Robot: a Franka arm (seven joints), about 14 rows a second.
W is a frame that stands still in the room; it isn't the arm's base.
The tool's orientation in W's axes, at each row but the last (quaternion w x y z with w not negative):
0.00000 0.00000 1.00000 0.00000
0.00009 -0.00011 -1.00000 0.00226
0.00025 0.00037 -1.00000 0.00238
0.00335 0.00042 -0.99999 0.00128
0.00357 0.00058 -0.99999 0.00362
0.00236 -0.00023 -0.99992 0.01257
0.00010 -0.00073 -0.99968 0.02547
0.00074 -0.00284 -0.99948 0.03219
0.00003 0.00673 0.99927 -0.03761
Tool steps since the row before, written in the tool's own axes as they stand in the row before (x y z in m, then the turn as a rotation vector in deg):
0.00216 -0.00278 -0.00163 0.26 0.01 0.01
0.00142 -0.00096 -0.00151 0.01 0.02 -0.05
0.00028 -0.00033 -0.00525 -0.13 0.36 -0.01
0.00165 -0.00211 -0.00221 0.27 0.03 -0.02
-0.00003 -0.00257 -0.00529 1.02 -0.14 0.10
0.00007 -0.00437 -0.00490 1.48 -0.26 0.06
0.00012 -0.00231 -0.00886 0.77 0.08 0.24
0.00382 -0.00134 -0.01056 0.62 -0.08 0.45
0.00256 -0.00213 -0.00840 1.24 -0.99 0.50
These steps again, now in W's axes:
-0.00216 -0.00278 0.00163 -0.26 0.01 -0.01
-0.00142 -0.00095 0.00151 -0.01 0.02 0.05
-0.00028 -0.00031 0.00525 0.13 0.36 0.01
-0.00163 -0.00211 0.00223 -0.27 0.03 0.02
0.00007 -0.00253 0.00531 -1.02 -0.14 -0.09
-0.00005 -0.00425 0.00501 -1.48 -0.26 -0.05
-0.00012 -0.00186 0.00897 -0.77 0.07 -0.24
-0.00381 -0.00064 0.01063 -0.62 -0.11 -0.44
-0.00258 -0.00146 0.00853 -1.25 -1.01 -0.42

